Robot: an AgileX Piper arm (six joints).
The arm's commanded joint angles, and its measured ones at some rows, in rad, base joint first. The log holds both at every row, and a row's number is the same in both.
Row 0, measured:
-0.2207, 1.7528, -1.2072, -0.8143, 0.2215, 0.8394
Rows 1 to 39, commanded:
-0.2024, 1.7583, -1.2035, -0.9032, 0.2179, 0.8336
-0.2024, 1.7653, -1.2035, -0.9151, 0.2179, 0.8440
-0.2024, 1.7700, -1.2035, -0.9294, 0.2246, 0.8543
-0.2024, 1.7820, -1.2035, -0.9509, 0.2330, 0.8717
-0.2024, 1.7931, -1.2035, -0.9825, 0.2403, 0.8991
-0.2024, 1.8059, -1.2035, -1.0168, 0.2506, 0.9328
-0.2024, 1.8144, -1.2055, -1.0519, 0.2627, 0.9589
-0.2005, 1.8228, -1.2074, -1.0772, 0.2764, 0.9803
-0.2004, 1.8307, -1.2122, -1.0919, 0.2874, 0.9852
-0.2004, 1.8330, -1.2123, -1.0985, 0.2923, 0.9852
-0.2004, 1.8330, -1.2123, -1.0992, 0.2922, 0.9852
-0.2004, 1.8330, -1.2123, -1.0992, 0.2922, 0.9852
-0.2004, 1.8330, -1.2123, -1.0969, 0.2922, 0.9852
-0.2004, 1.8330, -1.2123, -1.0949, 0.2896, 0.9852
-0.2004, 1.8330, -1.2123, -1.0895, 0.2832, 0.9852
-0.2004, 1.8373, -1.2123, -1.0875, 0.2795, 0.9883
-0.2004, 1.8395, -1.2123, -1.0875, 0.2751, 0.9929
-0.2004, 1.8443, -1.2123, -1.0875, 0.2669, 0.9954
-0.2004, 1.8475, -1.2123, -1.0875, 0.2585, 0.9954
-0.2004, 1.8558, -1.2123, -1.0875, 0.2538, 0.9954
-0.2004, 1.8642, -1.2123, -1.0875, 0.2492, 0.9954
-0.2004, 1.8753, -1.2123, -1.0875, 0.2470, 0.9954
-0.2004, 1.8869, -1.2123, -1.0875, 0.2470, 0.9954
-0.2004, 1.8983, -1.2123, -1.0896, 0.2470, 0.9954
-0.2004, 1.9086, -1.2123, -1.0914, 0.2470, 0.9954
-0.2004, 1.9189, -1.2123, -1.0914, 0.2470, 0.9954
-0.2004, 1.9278, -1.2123, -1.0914, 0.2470, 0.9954
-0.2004, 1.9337, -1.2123, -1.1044, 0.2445, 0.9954
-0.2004, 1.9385, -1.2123, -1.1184, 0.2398, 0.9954
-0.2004, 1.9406, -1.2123, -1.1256, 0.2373, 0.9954
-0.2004, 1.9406, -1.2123, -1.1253, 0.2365, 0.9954
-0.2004, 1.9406, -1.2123, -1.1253, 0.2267, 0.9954
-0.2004, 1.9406, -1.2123, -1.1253, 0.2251, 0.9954
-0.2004, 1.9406, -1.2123, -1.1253, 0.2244, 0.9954
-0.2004, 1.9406, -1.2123, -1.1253, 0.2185, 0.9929
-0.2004, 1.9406, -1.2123, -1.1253, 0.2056, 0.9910
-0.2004, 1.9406, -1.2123, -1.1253, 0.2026, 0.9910
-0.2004, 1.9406, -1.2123, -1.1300, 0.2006, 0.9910
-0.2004, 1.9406, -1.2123, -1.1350, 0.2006, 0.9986
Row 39, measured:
-0.2046, 1.9436, -1.2092, -1.1058, 0.1939, 0.9955
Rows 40 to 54, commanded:
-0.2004, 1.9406, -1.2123, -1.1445, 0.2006, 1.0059
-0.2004, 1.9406, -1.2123, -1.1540, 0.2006, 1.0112
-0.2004, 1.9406, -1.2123, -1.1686, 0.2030, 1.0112
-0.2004, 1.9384, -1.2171, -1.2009, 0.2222, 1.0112
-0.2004, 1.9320, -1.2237, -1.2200, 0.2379, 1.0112
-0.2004, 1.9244, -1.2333, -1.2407, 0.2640, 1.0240
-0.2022, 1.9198, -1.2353, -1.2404, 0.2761, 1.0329
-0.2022, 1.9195, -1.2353, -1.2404, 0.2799, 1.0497
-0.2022, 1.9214, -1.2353, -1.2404, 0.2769, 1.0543
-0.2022, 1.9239, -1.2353, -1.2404, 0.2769, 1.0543
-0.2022, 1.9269, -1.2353, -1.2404, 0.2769, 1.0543
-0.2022, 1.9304, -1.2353, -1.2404, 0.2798, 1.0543
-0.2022, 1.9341, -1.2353, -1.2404, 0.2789, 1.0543
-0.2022, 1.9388, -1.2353, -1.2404, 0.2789, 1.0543
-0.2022, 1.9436, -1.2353, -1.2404, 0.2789, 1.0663
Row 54, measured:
-0.2046, 1.9321, -1.2305, -1.2218, 0.2567, 1.0508
